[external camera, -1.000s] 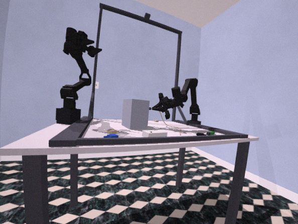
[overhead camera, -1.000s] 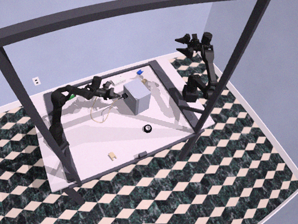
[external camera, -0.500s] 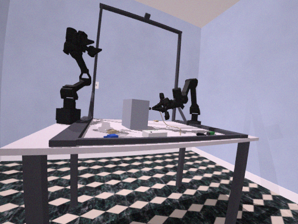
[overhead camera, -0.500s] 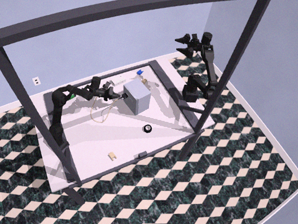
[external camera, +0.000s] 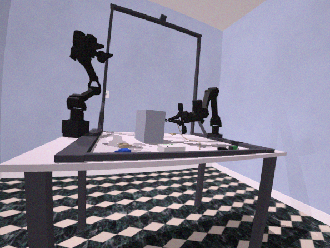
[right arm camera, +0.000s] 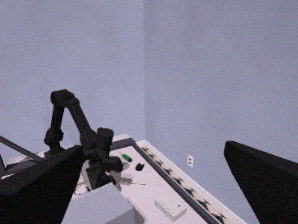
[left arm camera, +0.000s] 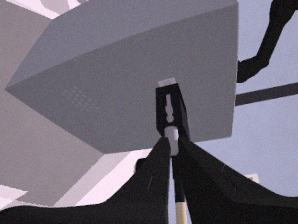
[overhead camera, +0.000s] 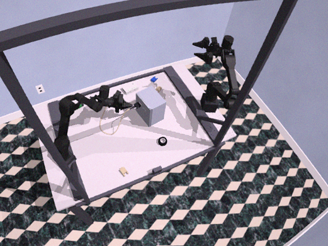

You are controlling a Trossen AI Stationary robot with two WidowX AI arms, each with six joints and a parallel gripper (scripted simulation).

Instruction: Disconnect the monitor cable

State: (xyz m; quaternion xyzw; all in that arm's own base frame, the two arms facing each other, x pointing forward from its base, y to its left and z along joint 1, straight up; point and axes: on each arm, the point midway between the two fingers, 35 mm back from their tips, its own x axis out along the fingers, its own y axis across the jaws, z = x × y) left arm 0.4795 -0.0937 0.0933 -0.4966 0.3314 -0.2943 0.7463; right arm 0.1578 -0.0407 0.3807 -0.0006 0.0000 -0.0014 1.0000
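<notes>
My left hand is 140 mm to the left of the grey box, 50 mm above it and 30 mm past it.
</notes>
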